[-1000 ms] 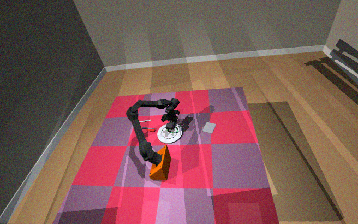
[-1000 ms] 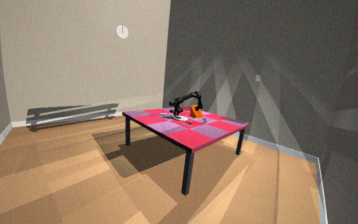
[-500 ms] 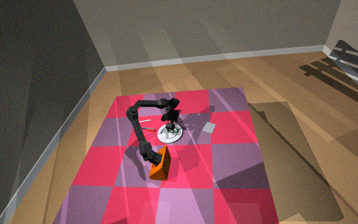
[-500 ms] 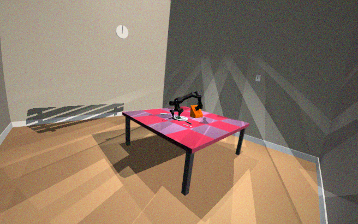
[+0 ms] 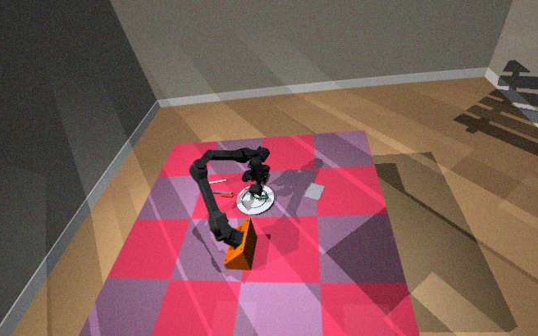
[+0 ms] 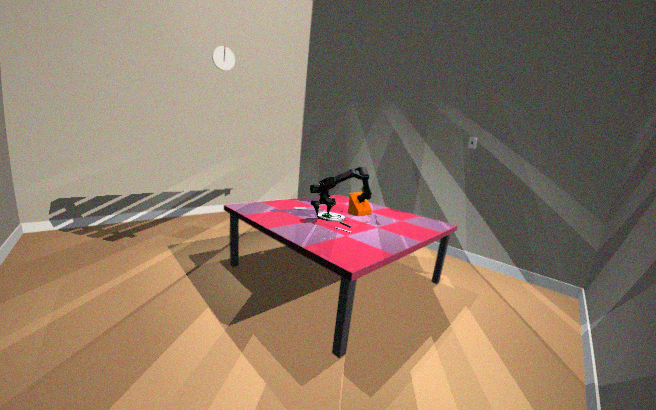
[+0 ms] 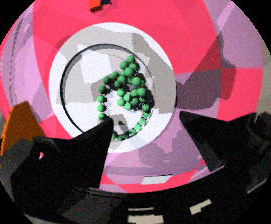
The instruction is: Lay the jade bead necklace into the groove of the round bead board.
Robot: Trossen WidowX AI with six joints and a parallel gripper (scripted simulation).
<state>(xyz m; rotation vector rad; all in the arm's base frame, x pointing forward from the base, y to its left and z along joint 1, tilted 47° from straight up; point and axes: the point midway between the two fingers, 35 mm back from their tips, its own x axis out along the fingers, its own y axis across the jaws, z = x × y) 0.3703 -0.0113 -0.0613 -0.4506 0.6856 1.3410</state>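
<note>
Right now the round white bead board is 5 cm behind my gripper tip, 4 cm to the left of it and 1 cm below it. The rest, counted from my gripper tip: red-handled tool 21 cm to the left, 1 cm below; then flat grey pad 27 cm to the right, 2 cm below, 2 cm behind; then thin white rod 28 cm to the left, 10 cm ahead, 2 cm below.
</note>
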